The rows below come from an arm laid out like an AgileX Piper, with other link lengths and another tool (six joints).
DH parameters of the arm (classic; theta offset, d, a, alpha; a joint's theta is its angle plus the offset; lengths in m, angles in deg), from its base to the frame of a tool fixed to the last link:
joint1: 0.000 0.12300 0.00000 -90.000
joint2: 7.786 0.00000 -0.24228 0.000
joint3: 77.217 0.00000 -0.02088 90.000
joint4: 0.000 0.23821 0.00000 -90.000
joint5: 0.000 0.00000 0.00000 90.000
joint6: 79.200 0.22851 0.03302 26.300
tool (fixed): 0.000 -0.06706 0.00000 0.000
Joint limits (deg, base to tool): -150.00..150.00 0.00..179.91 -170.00..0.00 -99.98..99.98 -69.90..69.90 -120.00..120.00
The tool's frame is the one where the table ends.
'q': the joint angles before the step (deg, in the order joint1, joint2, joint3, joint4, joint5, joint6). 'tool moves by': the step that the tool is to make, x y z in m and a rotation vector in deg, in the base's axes. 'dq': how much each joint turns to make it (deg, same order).
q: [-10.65 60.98 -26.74 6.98 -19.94 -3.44]
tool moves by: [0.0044 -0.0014 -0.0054 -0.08 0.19 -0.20]
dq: [0.02 2.06 0.01 0.04 -1.92 -0.03]
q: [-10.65 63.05 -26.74 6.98 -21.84 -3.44]
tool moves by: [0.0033 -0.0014 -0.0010 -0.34 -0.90 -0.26]
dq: [0.01 1.58 0.00 0.02 -2.54 -0.02]
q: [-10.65 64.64 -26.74 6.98 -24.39 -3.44]
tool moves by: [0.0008 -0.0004 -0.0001 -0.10 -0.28 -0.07]
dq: [-0.01 0.40 0.00 -0.03 -0.69 0.03]
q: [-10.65 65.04 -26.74 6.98 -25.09 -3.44]
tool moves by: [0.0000 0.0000 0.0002 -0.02 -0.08 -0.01]
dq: [0.01 0.01 0.01 0.03 -0.10 -0.02]
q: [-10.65 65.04 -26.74 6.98 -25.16 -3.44]
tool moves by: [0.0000 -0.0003 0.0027 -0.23 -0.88 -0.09]
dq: [-0.01 0.01 -0.01 -0.03 -0.91 0.02]
